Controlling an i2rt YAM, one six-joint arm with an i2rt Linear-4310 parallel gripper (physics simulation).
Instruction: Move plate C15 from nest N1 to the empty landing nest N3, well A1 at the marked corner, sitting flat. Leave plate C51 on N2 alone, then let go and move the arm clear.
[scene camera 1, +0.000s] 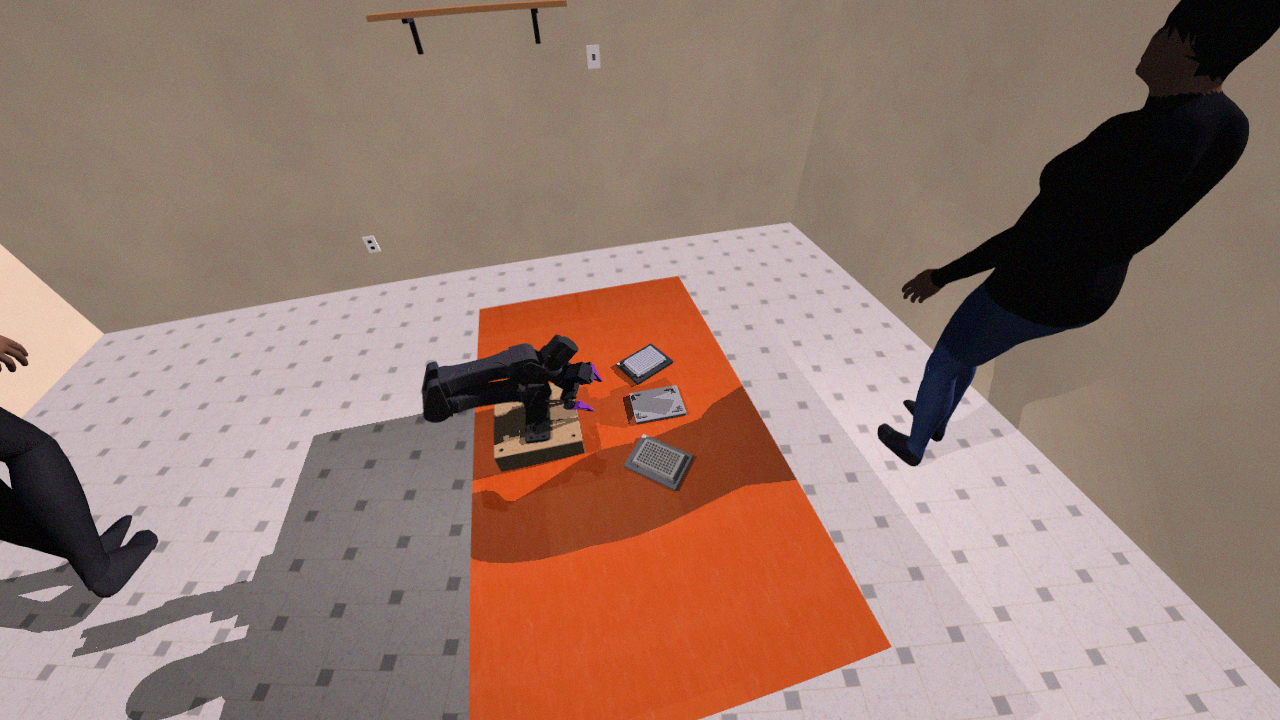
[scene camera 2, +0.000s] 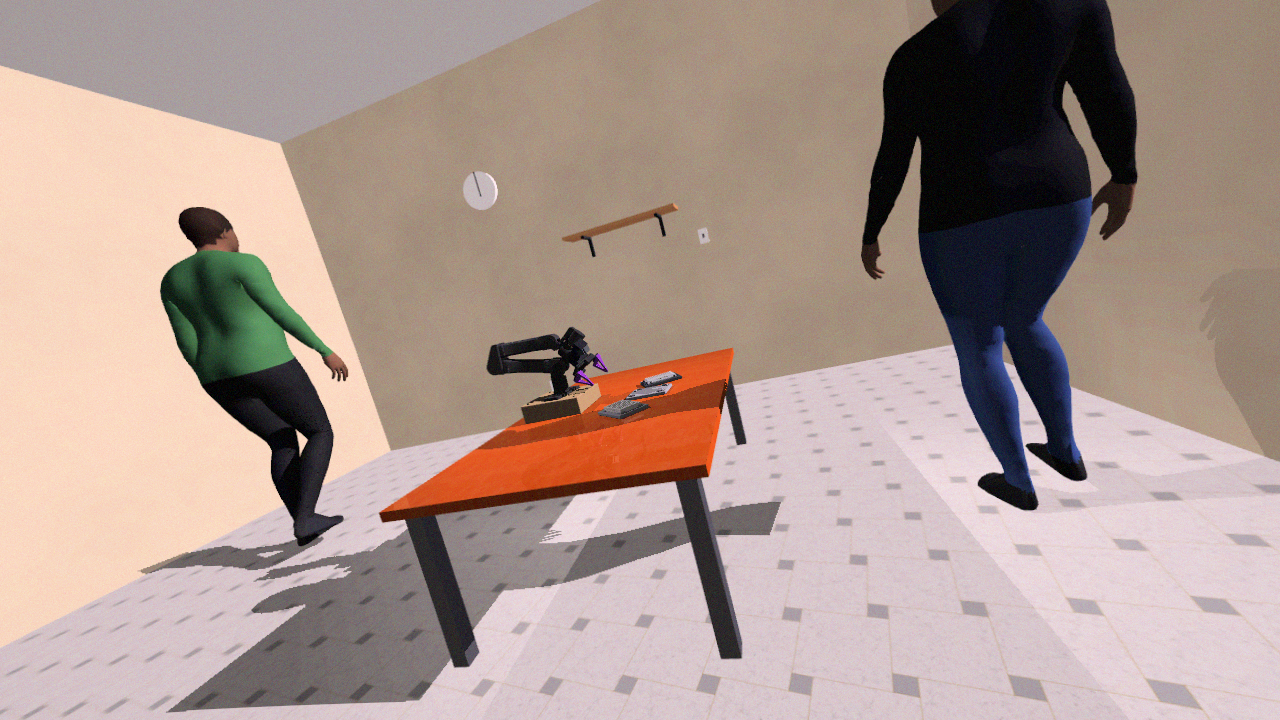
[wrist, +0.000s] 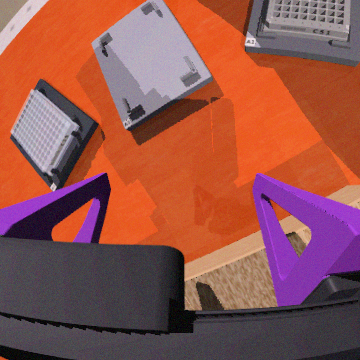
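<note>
Plate C15 (scene camera 1: 644, 360) (scene camera 2: 660, 377) (wrist: 44, 131), pale with many wells, sits on dark nest N1 (wrist: 86, 120) at the left of the wrist view; its lettering is too small to read. The empty grey nest N3 (scene camera 1: 657, 405) (scene camera 2: 648, 392) (wrist: 150, 60) lies between the two plates, with corner brackets and an A1 label at its lower-left corner in the wrist view. Plate C51 (scene camera 1: 660, 457) (scene camera 2: 623, 407) (wrist: 310, 21) sits on nest N2 (wrist: 295, 48), partly cut off at the wrist view's top right. My gripper (scene camera 1: 590, 389) (scene camera 2: 596, 372) (wrist: 181, 180) is open and empty, raised near the arm's base, short of the nests.
The arm's wooden base block (scene camera 1: 538, 452) (scene camera 2: 553, 410) stands on the orange table (scene camera 1: 626, 608) (scene camera 2: 572, 465). A person in black (scene camera 1: 1074, 197) (scene camera 2: 993, 134) stands beyond the nests' side, and one in green (scene camera 2: 232, 313) behind the arm. Shadows cross the table and nests.
</note>
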